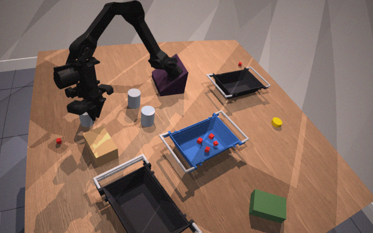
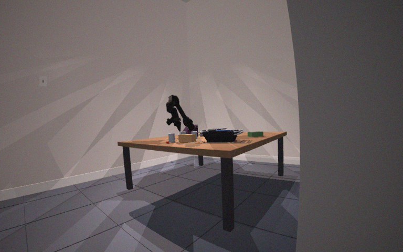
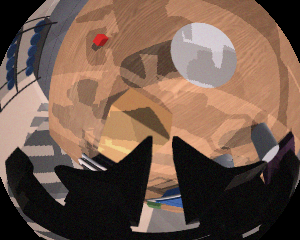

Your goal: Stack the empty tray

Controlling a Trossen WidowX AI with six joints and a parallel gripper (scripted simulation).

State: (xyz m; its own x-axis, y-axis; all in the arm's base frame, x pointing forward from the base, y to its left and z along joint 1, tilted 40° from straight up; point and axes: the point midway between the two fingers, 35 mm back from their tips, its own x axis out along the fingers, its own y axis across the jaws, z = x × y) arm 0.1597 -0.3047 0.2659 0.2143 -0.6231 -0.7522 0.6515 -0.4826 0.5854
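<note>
Right now the tan box is 80 mm ahead of my gripper tip, 10 mm to the right of it and 60 mm below it. Round my gripper tip: black tray: 70 mm behind, 740 mm to the left, 40 mm below; green block: 520 mm ahead, 450 mm to the left, 70 mm below; red cube: 10 mm behind, 150 mm to the right, 80 mm below.
</note>
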